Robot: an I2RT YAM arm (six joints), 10 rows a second.
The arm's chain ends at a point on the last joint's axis. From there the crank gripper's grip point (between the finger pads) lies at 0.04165 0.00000 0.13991 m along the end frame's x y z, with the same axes.
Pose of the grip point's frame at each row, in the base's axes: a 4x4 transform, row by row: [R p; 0 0 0 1], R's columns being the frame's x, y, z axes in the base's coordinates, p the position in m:
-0.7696 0.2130 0.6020 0.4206; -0.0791 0.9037 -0.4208 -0.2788; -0.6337 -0.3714 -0.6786 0.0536; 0 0 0 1
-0.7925 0.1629 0.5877 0.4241; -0.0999 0.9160 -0.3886 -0.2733; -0.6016 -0.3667 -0.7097 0.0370; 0 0 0 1
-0.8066 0.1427 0.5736 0.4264; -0.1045 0.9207 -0.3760 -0.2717; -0.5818 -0.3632 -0.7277 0.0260; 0 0 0 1
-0.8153 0.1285 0.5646 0.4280; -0.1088 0.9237 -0.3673 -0.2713; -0.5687 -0.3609 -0.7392 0.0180; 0 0 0 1
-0.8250 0.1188 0.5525 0.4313; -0.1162 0.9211 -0.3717 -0.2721; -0.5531 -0.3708 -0.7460 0.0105; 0 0 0 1
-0.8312 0.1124 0.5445 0.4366; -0.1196 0.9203 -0.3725 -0.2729; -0.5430 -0.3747 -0.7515 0.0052; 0 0 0 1
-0.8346 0.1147 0.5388 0.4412; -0.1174 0.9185 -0.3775 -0.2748; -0.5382 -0.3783 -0.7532 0.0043; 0 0 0 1
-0.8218 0.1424 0.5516 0.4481; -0.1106 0.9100 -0.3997 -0.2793; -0.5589 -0.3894 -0.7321 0.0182; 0 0 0 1
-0.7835 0.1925 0.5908 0.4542; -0.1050 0.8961 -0.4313 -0.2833; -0.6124 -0.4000 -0.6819 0.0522; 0 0 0 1
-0.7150 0.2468 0.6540 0.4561; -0.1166 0.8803 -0.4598 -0.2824; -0.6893 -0.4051 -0.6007 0.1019; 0 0 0 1
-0.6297 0.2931 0.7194 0.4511; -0.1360 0.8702 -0.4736 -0.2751; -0.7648 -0.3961 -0.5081 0.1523; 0 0 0 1
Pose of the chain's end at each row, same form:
-0.7696 0.2130 0.6020 0.3684; -0.0791 0.9037 -0.4208 -0.2166; -0.6337 -0.3714 -0.6786 0.1749; 0 0 0 1
-0.7925 0.1629 0.5877 0.3749; -0.0999 0.9160 -0.3886 -0.2148; -0.6016 -0.3667 -0.7097 0.1614; 0 0 0 1
-0.8066 0.1427 0.5736 0.3797; -0.1045 0.9207 -0.3760 -0.2147; -0.5818 -0.3632 -0.7277 0.1520; 0 0 0 1
-0.8153 0.1285 0.5646 0.3830; -0.1088 0.9237 -0.3673 -0.2154; -0.5687 -0.3609 -0.7392 0.1451; 0 0 0 1
-0.8250 0.1188 0.5525 0.3884; -0.1162 0.9211 -0.3717 -0.2153; -0.5531 -0.3708 -0.7460 0.1379; 0 0 0 1
-0.8312 0.1124 0.5445 0.3950; -0.1196 0.9203 -0.3725 -0.2158; -0.5430 -0.3747 -0.7515 0.1330; 0 0 0 1
-0.8346 0.1147 0.5388 0.4006; -0.1174 0.9185 -0.3775 -0.2171; -0.5382 -0.3783 -0.7532 0.1321; 0 0 0 1
-0.8218 0.1424 0.5516 0.4052; -0.1106 0.9100 -0.3997 -0.2188; -0.5589 -0.3894 -0.7321 0.1439; 0 0 0 1
-0.7835 0.1925 0.5908 0.4042; -0.1050 0.8961 -0.4313 -0.2186; -0.6124 -0.4000 -0.6819 0.1731; 0 0 0 1
-0.7150 0.2468 0.6540 0.3944; -0.1166 0.8803 -0.4598 -0.2132; -0.6893 -0.4051 -0.6007 0.2147; 0 0 0 1
-0.6297 0.2931 0.7194 0.3767; -0.1360 0.8702 -0.4736 -0.2032; -0.7648 -0.3961 -0.5081 0.2552; 0 0 0 1

